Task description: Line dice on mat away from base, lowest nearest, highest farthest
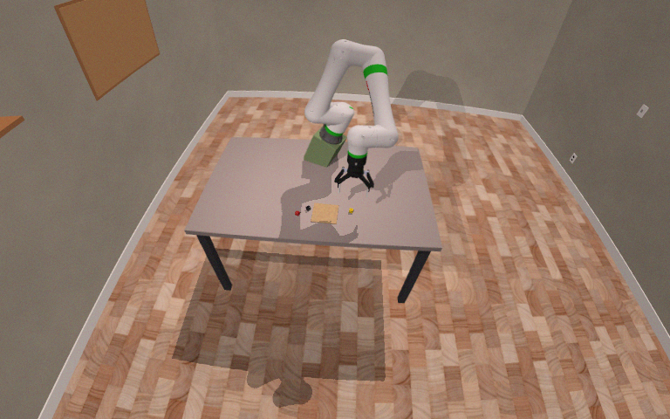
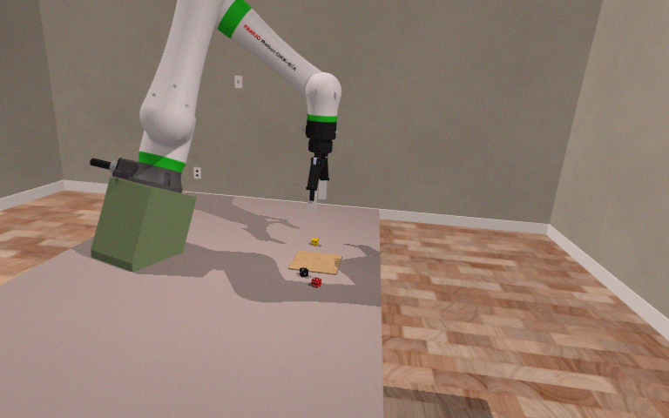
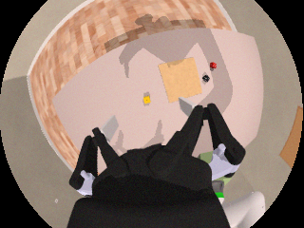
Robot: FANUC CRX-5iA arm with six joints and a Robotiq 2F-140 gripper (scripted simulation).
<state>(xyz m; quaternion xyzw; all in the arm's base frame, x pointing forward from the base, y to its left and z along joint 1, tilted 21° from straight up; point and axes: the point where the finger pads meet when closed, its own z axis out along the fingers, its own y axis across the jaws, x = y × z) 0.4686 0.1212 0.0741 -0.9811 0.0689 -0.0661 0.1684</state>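
The yellow die lies 14 cm below my hand. Also, from my hand: red die (30 cm to the right, 14 cm below, 4 cm ahead); then tan mat (15 cm below, 14 cm to the right, 2 cm ahead); then black die (24 cm to the right, 14 cm below).
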